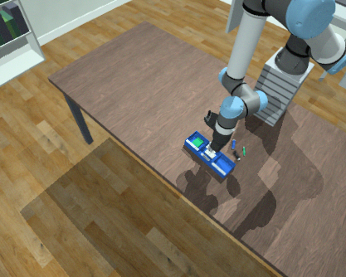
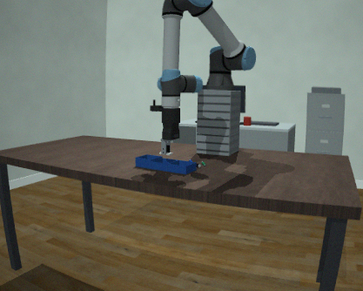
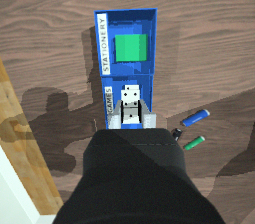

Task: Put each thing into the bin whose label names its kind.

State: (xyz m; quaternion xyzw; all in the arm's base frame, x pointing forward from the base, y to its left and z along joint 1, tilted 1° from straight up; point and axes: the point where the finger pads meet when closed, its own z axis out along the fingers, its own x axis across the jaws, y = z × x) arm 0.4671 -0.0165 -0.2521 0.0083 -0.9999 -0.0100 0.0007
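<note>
The blue three-part bin lies 6 cm below my hand. Also, from my hand: blue cylinder: 13 cm behind, 4 cm to the left, 7 cm below; then black cylinder: 10 cm behind, 9 cm to the left, 7 cm below; then green block: 9 cm to the right, 7 cm below.
</note>
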